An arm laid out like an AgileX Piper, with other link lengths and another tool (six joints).
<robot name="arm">
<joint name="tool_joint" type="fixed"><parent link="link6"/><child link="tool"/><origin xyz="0.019 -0.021 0.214" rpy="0 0.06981 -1.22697"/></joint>
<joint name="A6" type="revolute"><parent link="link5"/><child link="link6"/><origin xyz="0.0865 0 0" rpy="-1.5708 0 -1.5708"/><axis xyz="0 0 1"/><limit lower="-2.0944" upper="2.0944"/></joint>
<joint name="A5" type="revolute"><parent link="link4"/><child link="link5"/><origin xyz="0 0 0" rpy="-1.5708 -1.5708 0"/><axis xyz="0 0 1"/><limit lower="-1.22" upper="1.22"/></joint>
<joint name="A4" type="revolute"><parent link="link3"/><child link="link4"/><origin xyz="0.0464 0.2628 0" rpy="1.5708 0 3.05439"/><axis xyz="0 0 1"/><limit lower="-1.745" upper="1.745"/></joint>
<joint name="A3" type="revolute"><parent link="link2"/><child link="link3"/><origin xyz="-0.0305 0.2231 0" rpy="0 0 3.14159"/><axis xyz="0 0 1"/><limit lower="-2.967" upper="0"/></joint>
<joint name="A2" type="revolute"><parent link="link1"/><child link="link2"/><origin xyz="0 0 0" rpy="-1.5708 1.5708 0"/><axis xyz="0 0 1"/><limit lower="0" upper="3.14"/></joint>
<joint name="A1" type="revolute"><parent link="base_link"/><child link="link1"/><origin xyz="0 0 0.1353"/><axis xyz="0 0 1"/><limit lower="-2.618" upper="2.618"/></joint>
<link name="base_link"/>
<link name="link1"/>
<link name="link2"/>
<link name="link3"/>
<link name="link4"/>
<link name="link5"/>
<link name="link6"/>
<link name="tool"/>
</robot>
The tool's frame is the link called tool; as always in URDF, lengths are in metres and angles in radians.
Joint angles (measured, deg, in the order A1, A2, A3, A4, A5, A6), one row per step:
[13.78 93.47 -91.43 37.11 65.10 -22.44]
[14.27 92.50 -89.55 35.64 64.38 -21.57]
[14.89 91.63 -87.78 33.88 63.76 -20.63]
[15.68 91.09 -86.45 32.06 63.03 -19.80]
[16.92 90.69 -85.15 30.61 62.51 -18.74]
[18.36 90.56 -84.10 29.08 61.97 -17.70]
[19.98 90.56 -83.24 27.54 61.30 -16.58]
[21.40 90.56 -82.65 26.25 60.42 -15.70]
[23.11 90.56 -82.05 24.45 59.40 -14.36]
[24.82 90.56 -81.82 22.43 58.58 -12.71]
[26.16 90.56 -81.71 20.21 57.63 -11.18]
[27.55 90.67 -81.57 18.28 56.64 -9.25]
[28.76 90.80 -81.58 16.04 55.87 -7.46]
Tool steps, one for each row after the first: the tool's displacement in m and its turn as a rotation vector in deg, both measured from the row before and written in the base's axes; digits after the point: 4 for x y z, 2 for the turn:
[-0.0032 -0.0034 -0.0088 -1.21 0.52 -0.62]
[-0.0037 -0.0035 -0.0098 -1.50 0.51 -0.47]
[-0.0026 -0.0024 -0.0090 -1.54 0.18 -0.25]
[-0.0059 0.0018 -0.0090 -1.19 0.64 0.17]
[-0.0058 0.0029 -0.0093 -1.29 0.54 0.39]
[-0.0054 0.0041 -0.0085 -1.23 0.35 0.47]
[-0.0030 0.0040 -0.0053 -0.91 -0.18 0.38]
[-0.0030 0.0041 -0.0060 -1.19 -0.30 0.29]
[-0.0022 0.0037 -0.0039 -1.18 -0.48 0.16]
[0.0011 0.0011 -0.0027 -1.23 -0.92 -0.12]
[0.0007 0.0026 -0.0026 -0.83 -0.59 -0.40]
[0.0017 0.0006 -0.0024 -1.12 -0.80 -0.34]

